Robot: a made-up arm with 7 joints. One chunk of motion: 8 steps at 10 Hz.
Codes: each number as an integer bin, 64 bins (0 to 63) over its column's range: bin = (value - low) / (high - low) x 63, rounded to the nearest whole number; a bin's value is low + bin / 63 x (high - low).
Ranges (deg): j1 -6..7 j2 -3..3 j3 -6..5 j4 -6..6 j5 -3..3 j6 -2..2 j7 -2..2
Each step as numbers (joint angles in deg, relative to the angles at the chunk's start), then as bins.
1 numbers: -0.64 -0.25 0.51 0.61 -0.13 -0.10 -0.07
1 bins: 26 29 37 35 30 30 30
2 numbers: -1.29 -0.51 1.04 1.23 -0.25 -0.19 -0.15
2 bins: 23 26 40 38 29 29 29
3 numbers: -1.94 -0.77 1.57 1.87 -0.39 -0.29 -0.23
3 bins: 20 23 43 41 27 27 28
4 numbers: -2.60 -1.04 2.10 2.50 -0.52 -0.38 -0.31
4 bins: 16 21 46 45 26 26 27
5 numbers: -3.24 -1.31 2.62 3.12 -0.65 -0.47 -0.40
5 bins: 13 18 49 48 25 24 25
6 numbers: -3.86 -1.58 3.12 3.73 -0.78 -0.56 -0.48
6 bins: 10 15 52 51 23 23 24
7 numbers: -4.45 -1.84 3.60 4.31 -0.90 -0.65 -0.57
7 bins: 8 12 55 54 22 21 23
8 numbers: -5.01 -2.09 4.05 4.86 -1.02 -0.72 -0.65
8 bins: 5 10 58 57 21 20 21
